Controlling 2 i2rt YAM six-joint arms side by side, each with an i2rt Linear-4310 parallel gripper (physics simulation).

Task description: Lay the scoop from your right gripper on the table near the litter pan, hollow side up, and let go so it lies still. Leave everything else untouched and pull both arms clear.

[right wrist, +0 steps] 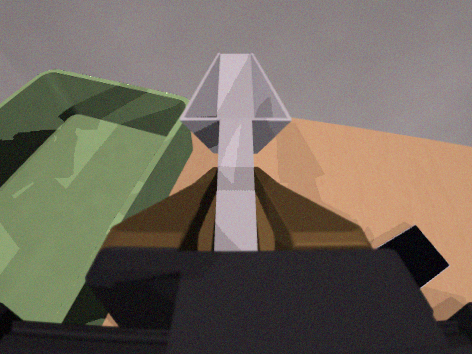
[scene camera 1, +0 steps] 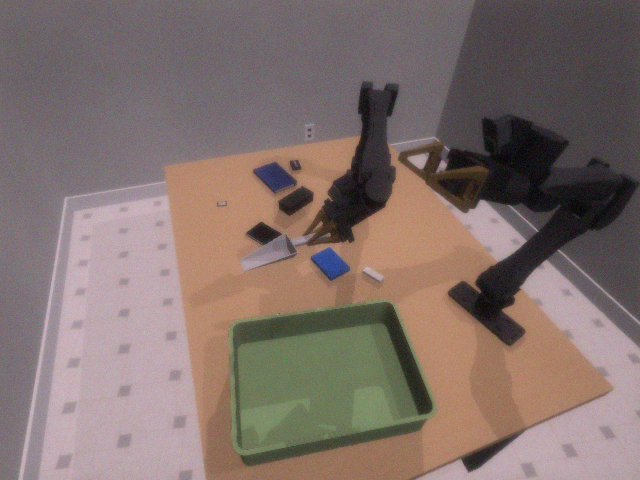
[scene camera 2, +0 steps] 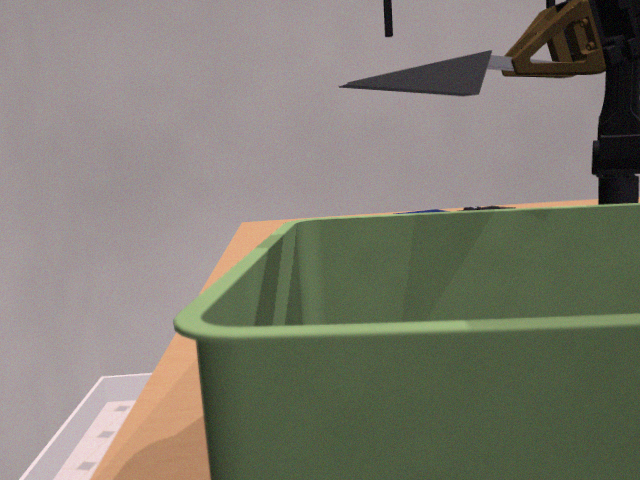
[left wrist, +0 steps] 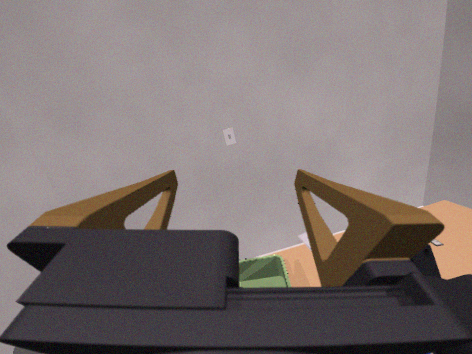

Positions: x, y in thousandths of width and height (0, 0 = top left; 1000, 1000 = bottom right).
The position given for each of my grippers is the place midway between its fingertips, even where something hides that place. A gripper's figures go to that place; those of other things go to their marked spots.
Scene:
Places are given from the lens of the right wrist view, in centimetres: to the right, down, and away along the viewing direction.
my right gripper (right wrist: 499, 499): 0, 0, 13
green litter pan (right wrist: 190, 431): -25, -4, 39
grey scoop (right wrist: 499, 318): 0, -5, 19
black phone (right wrist: 899, 742): 26, 12, 31
The marked spots on the grey scoop and the black phone are 34 cm apart.

